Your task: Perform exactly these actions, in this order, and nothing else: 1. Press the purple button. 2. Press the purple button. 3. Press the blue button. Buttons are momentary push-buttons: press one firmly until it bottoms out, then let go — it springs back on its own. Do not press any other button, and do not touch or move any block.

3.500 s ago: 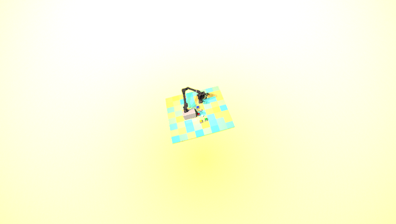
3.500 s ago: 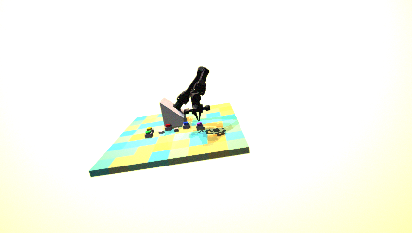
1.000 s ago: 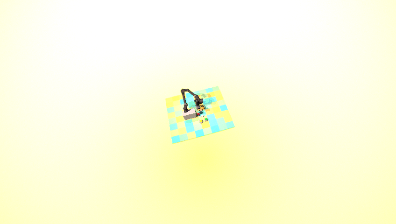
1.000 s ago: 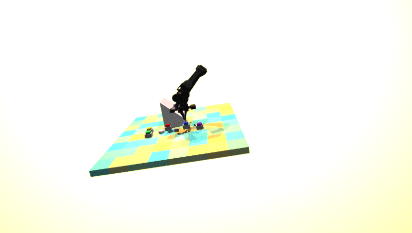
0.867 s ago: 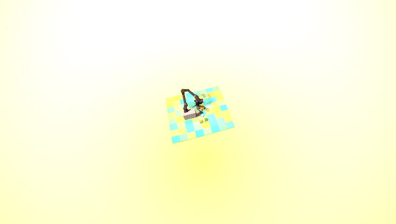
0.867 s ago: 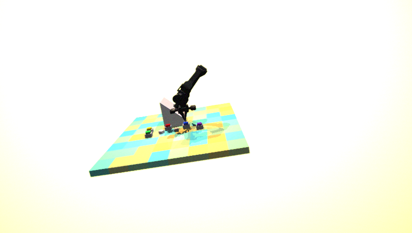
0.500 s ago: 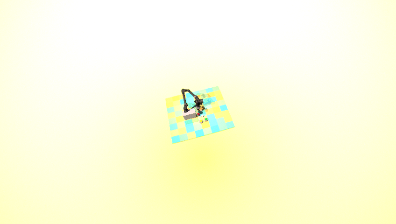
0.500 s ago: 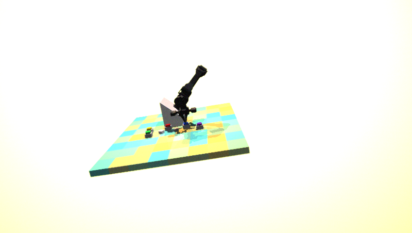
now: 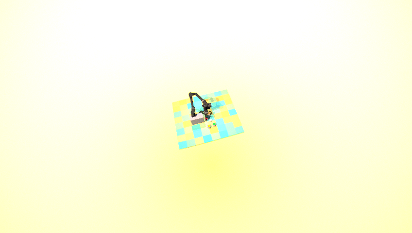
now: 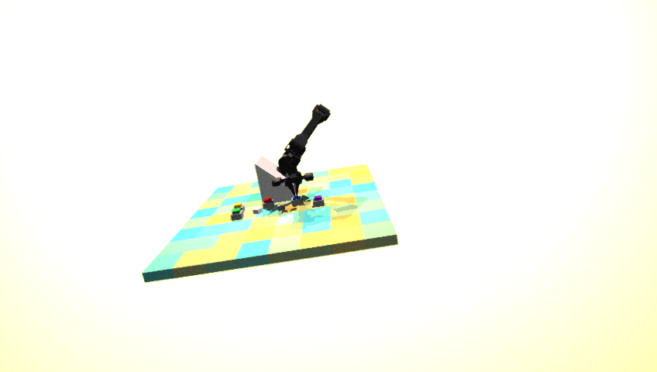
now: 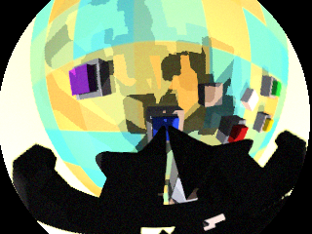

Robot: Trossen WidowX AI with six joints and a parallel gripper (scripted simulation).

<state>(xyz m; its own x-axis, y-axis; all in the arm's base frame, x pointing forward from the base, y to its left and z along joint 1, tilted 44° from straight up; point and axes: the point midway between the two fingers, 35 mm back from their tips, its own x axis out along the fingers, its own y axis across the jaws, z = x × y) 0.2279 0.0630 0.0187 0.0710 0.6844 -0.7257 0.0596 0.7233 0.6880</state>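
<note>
The blue button is 10 mm below my gripper tip. Also, from my gripper tip: red button: 130 mm to the right, 30 mm behind; then green button: 270 mm to the right, 60 mm ahead; then purple button: 100 mm to the left, 70 mm ahead.
</note>
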